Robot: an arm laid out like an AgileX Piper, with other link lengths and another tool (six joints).
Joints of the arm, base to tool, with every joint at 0 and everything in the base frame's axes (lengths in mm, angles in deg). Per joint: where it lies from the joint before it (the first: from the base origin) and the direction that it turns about. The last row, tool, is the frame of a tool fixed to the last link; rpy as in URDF.
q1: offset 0 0 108.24 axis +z
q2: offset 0 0 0 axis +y
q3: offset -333.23 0 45.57 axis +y
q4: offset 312.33 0 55.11 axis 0.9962 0 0.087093
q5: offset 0 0 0 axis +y
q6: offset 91.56 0 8 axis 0.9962 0 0.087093
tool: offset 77.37 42 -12.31 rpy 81.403 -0.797 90.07
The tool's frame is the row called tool.
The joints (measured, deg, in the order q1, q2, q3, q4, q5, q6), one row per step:
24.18 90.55 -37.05 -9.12 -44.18 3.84
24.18 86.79 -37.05 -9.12 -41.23 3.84
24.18 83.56 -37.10 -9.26 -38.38 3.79
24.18 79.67 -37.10 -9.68 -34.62 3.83
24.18 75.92 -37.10 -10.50 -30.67 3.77
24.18 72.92 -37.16 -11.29 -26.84 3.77
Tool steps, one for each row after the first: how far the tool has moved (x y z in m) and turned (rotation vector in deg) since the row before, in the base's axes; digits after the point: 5 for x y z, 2 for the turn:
-0.00620 -0.00399 0.02006 0.04 -0.91 -0.32
-0.00623 -0.00380 0.01613 -0.23 -0.62 -0.23
-0.00902 -0.00511 0.01733 -0.55 -0.44 -0.21
-0.01000 -0.00543 0.01467 -1.08 -0.34 -0.08
-0.00857 -0.00513 0.00968 -1.25 0.21 -0.19

